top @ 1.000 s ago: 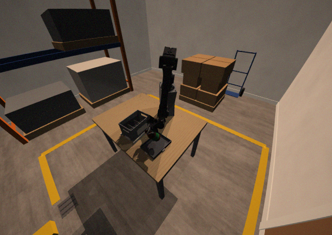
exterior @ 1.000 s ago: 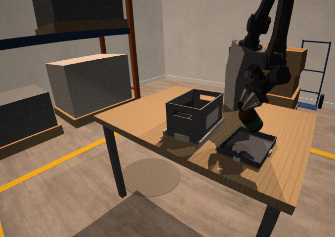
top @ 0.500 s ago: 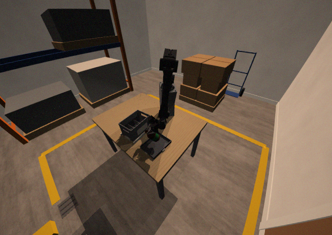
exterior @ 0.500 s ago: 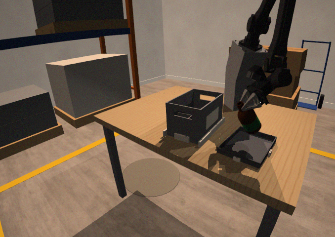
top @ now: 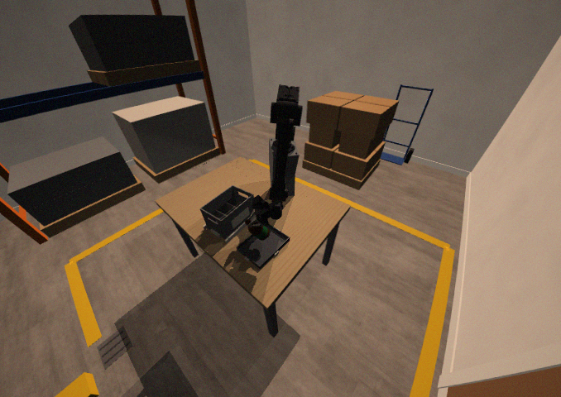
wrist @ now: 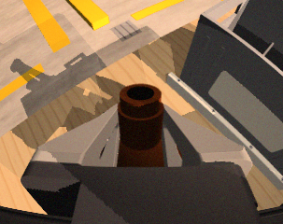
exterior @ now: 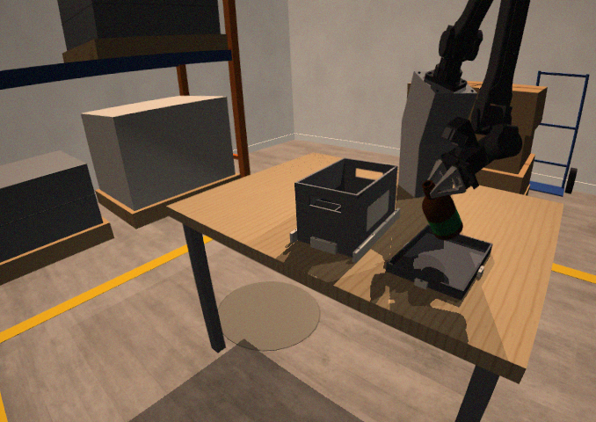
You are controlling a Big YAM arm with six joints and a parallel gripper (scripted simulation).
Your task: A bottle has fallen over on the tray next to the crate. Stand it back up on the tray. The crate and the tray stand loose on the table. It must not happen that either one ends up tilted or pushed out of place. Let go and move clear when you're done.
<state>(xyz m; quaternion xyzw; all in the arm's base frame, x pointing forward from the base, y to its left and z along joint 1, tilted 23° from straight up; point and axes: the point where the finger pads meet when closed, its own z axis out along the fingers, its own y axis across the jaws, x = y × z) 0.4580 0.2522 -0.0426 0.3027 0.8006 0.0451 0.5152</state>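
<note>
Now: hand 30 mm past the brown bottle, 10 mm to the right of it and 50 mm above it. Round my hand: tray (50 mm behind, 30 mm to the left, 180 mm below); then dark crate (10 mm behind, 260 mm to the right, 110 mm below).
</note>
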